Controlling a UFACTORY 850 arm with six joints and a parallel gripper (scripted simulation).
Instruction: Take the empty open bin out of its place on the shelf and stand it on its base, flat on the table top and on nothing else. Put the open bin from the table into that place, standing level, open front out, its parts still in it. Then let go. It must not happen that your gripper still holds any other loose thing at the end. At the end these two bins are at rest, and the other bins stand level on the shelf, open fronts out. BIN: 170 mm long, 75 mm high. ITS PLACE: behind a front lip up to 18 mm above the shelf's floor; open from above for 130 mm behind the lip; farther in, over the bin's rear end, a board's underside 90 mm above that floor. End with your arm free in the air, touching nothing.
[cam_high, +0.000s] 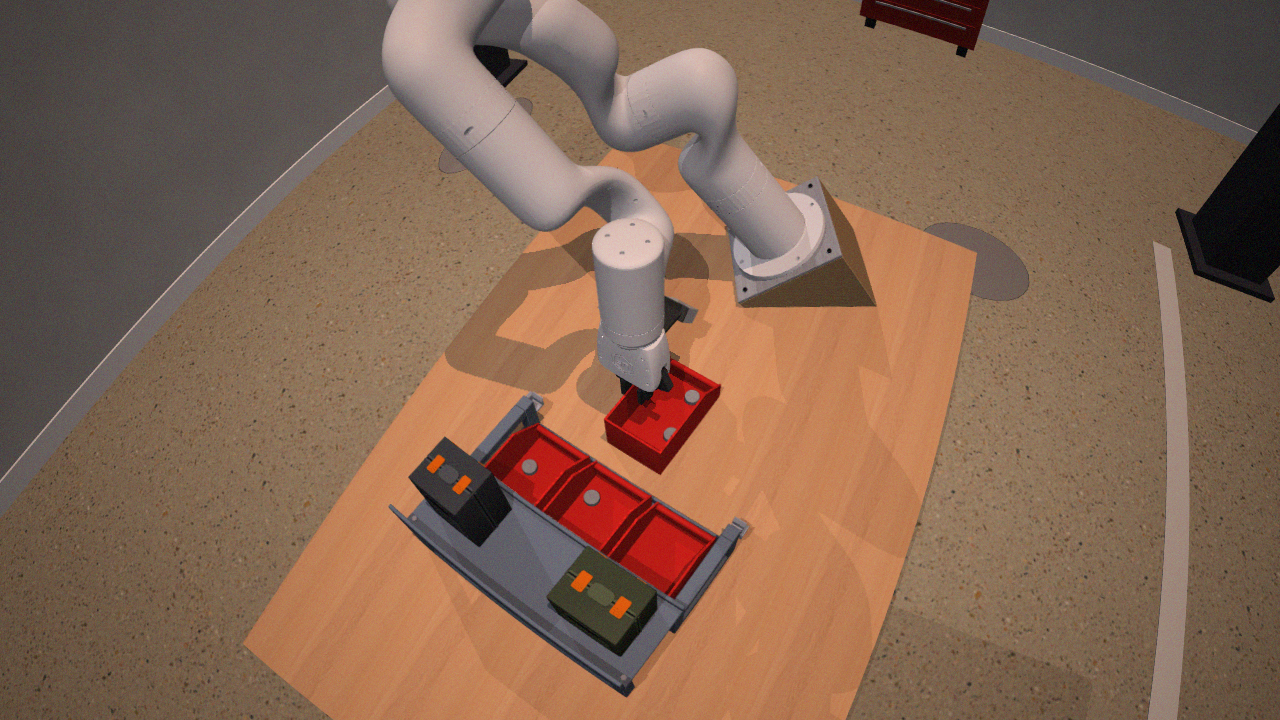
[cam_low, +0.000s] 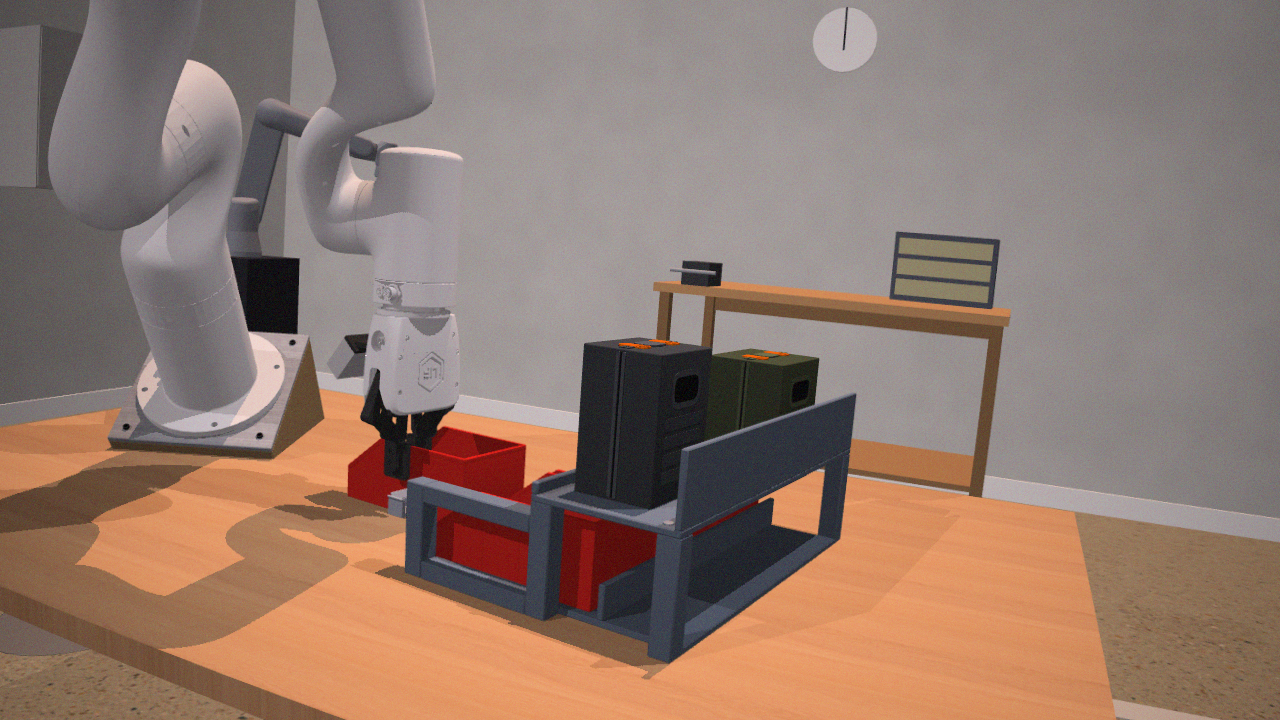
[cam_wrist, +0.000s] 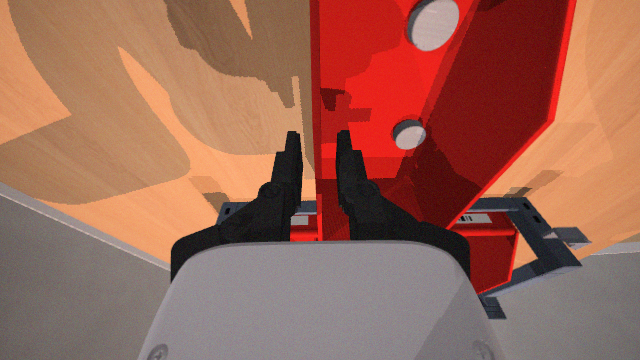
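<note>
My hand is 14 cm short of the shelf front lip, 3 cm to the right of it and 5 cm above it. From my hand the other things lie so: grey back panel 39 cm ahead, 3 cm to the right, 7 cm above; black case 29 cm ahead, 13 cm to the right, 10 cm above; green case 35 cm ahead, 9 cm to the left, 9 cm above.
</note>
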